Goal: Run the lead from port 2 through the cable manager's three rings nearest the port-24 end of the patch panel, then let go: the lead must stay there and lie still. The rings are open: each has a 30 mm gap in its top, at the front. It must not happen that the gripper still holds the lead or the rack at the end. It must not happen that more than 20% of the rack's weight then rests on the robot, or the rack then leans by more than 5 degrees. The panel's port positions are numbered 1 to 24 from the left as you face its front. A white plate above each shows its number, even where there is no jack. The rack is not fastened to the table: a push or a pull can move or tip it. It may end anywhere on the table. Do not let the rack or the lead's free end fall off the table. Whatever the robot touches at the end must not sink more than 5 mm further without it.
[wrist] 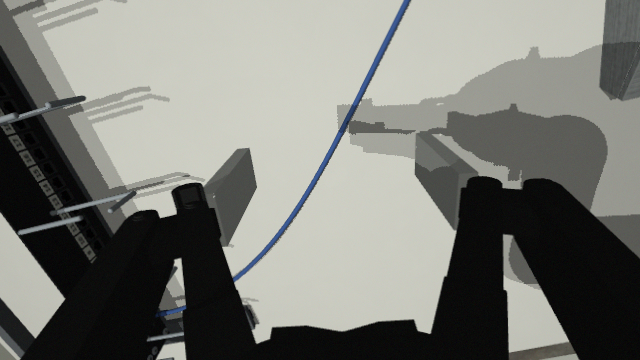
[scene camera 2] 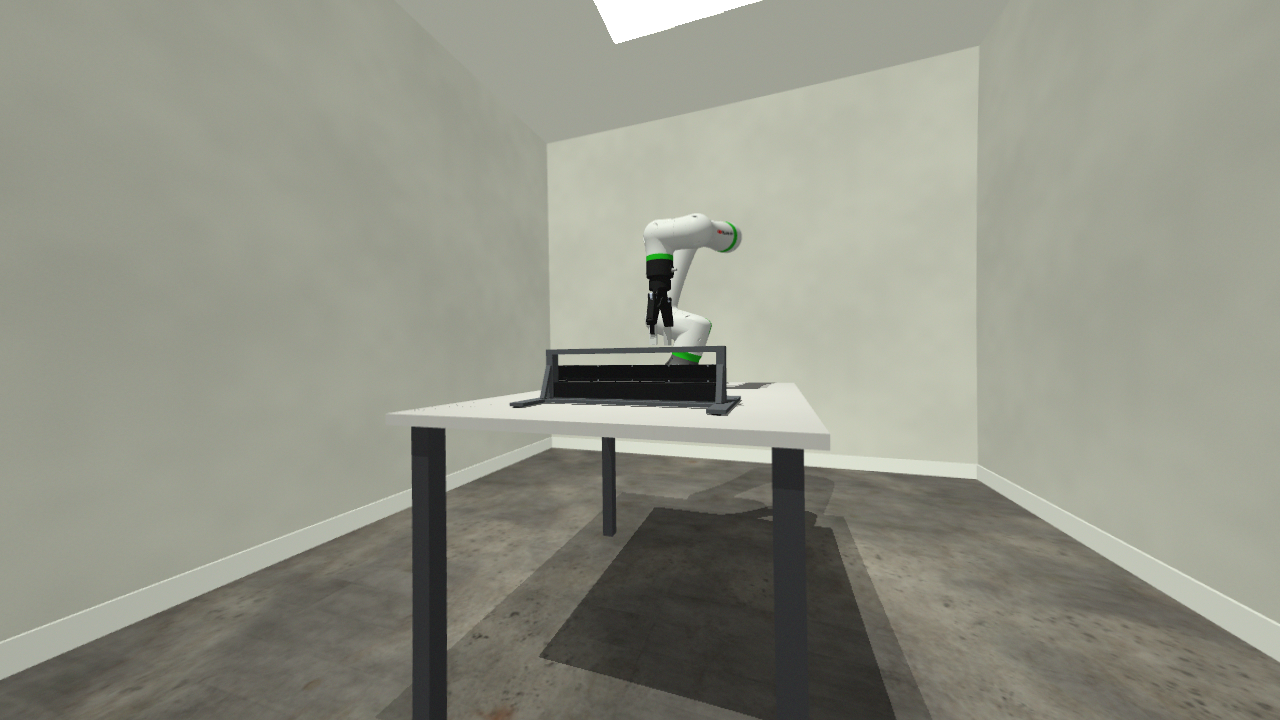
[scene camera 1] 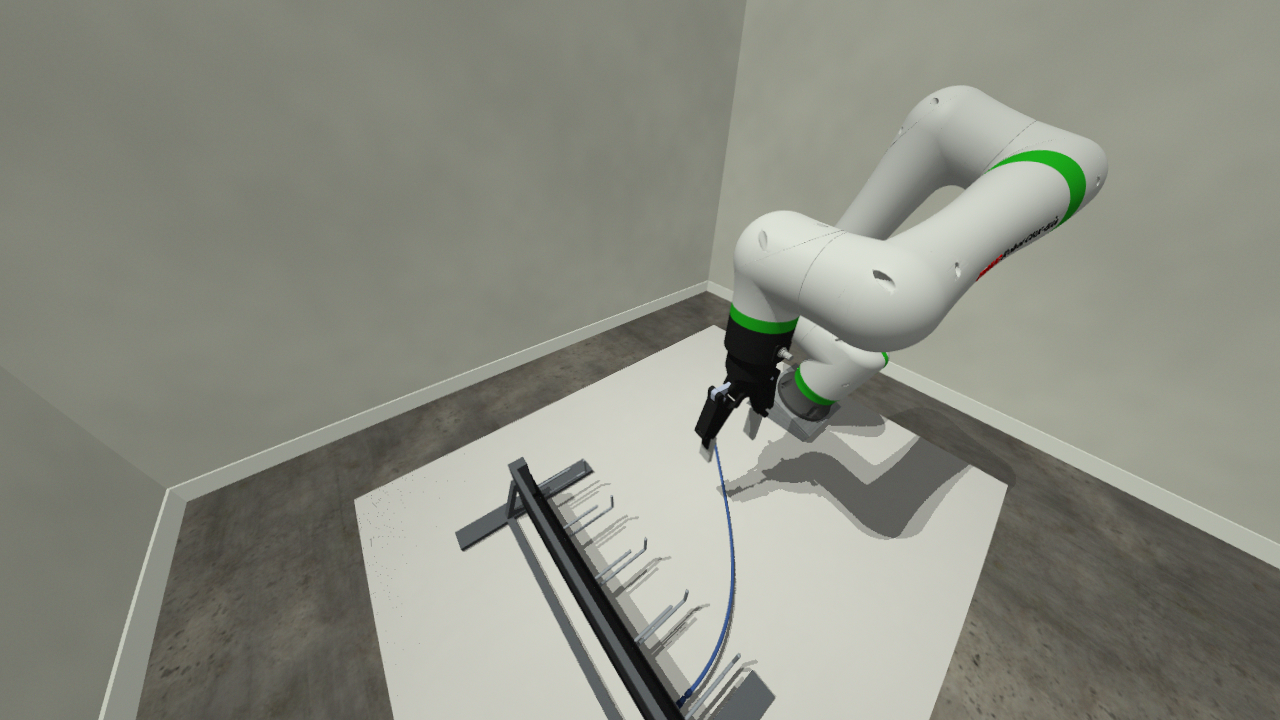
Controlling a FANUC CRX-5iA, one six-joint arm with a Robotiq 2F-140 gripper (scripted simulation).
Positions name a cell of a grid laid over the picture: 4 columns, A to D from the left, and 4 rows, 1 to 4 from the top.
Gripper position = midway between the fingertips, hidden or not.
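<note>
There's a rack (scene camera 2: C3) that I can see, and from the wrist it's the same rack (wrist: A3). Then there's my gripper (scene camera 1: C3), and I can see that gripper (wrist: C2) from the wrist too, while scene camera 2 also gives me the gripper (scene camera 2: C2).
</note>
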